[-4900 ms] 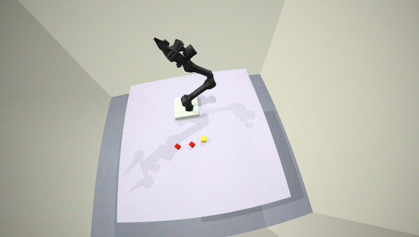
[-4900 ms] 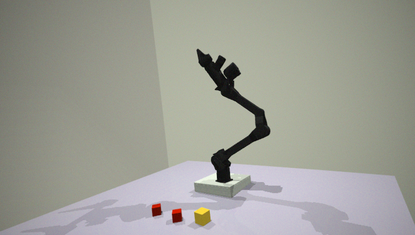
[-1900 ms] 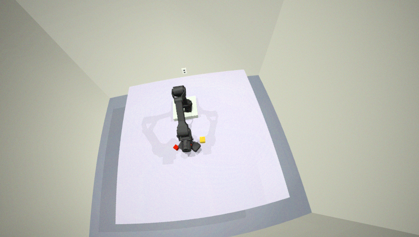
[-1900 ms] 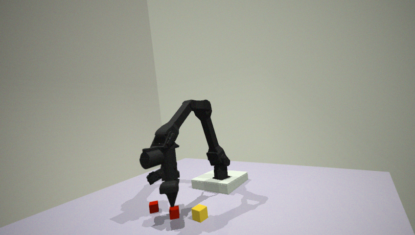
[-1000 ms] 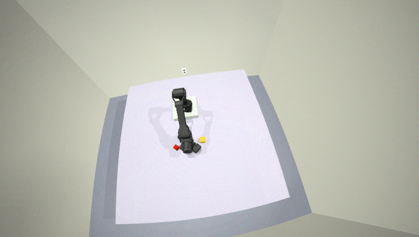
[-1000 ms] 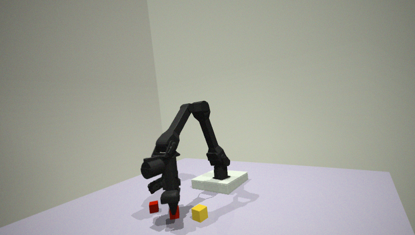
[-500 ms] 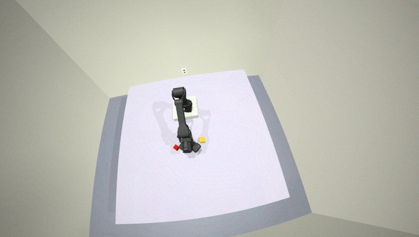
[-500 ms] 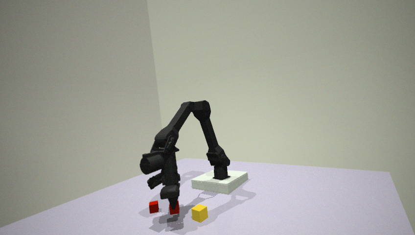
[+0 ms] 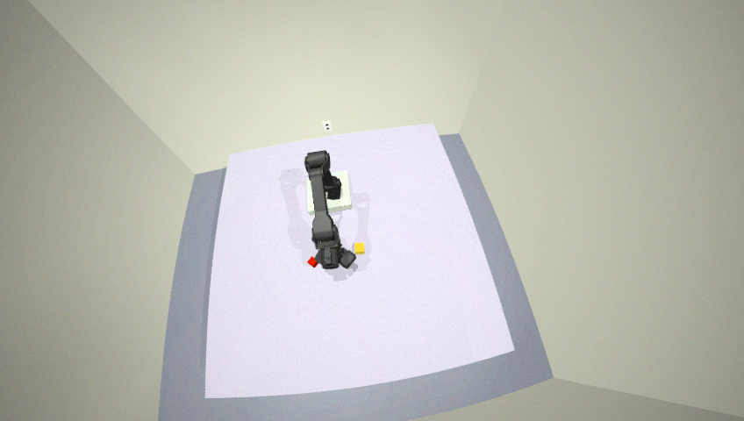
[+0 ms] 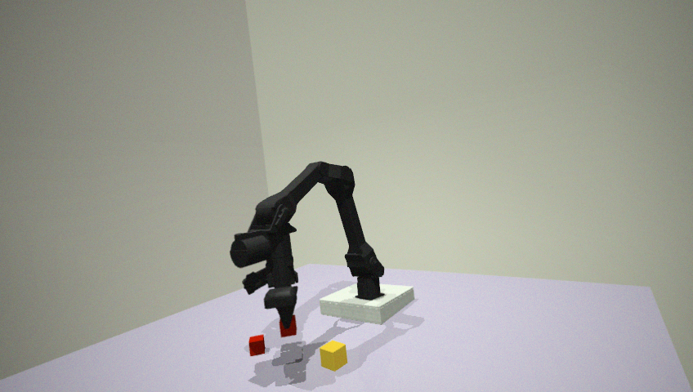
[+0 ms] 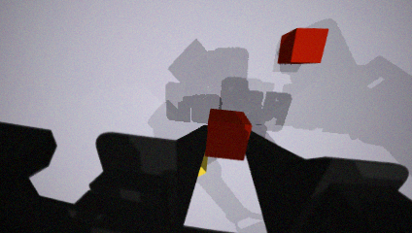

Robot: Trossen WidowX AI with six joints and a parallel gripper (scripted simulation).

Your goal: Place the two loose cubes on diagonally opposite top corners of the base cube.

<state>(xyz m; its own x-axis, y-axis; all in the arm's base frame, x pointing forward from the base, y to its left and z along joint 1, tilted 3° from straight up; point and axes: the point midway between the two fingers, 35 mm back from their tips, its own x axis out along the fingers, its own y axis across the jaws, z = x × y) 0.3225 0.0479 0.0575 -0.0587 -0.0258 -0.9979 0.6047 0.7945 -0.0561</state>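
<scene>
Now: gripper tip 50 mm past the yellow cube, 90 mm to the right of it and 60 mm above it.
</scene>
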